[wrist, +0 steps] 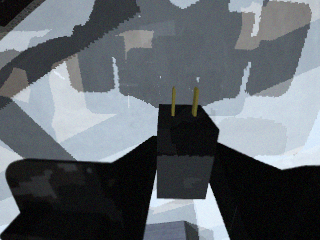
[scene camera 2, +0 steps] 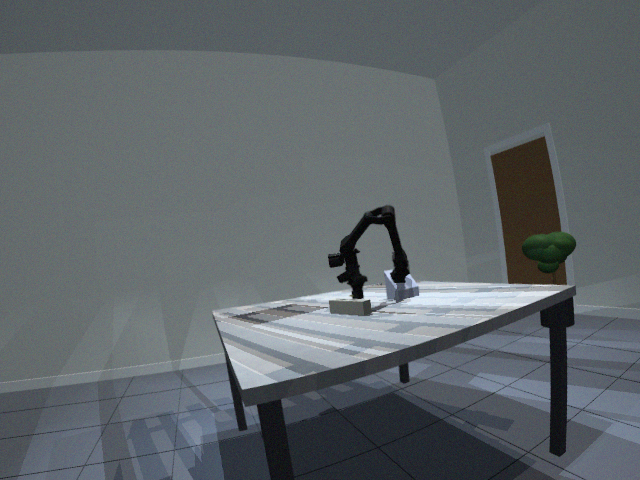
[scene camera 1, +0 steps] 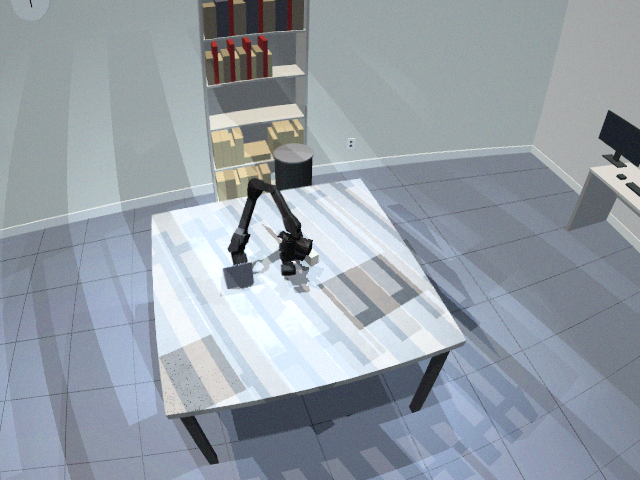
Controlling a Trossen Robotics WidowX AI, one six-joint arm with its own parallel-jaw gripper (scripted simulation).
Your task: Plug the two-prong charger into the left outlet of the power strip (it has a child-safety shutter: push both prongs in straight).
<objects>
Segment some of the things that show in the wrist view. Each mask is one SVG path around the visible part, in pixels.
My gripper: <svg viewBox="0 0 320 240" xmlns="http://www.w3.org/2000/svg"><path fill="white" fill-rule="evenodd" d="M217 142L209 184L229 234L229 240L320 240L320 165L303 165L281 170ZM157 136L151 136L114 162L30 158L15 160L10 163L6 168L5 178L20 213L0 233L0 239L143 240L157 171Z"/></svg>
A black two-prong charger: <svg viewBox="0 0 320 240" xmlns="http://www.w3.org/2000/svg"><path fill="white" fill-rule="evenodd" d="M173 86L172 104L159 104L156 199L206 199L219 129L203 107L198 105L199 88L196 86L194 88L193 105L175 104L176 90Z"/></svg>
</objects>
